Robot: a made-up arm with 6 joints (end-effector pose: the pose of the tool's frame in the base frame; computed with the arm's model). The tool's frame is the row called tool.
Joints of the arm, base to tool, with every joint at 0 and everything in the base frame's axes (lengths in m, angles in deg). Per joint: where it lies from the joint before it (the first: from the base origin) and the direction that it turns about. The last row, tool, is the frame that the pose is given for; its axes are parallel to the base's.
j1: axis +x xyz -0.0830 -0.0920 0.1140
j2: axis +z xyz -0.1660 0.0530 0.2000
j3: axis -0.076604 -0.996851 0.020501 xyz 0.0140 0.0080 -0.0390
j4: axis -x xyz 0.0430 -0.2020 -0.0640
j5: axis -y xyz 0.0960 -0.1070 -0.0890
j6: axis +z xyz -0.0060 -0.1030 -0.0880
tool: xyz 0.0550 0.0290 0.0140
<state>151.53 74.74 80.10 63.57 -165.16 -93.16</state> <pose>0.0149 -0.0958 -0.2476 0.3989 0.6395 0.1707 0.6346</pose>
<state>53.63 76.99 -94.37 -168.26 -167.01 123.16</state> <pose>-0.2746 -0.1058 0.0726 -0.4053 0.1911 0.2771 0.8499</pose>
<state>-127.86 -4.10 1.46 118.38 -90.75 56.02</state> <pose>-0.1873 0.2165 0.0684 0.6850 0.0891 0.7220 0.0388</pose>
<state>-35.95 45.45 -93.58 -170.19 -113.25 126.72</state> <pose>-0.3104 -0.0559 0.1748 0.7821 -0.5967 0.1664 0.0678</pose>
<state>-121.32 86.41 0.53 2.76 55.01 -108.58</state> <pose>0.2350 -0.2306 -0.0834 -0.5309 -0.1194 -0.1121 0.8314</pose>
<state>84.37 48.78 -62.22 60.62 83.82 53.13</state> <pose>0.0822 -0.0630 0.0203 0.0301 -0.7667 0.5970 0.2343</pose>
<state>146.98 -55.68 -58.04 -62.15 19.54 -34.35</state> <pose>-0.4529 -0.0639 0.3369 -0.4418 -0.8180 0.0397 0.3661</pose>
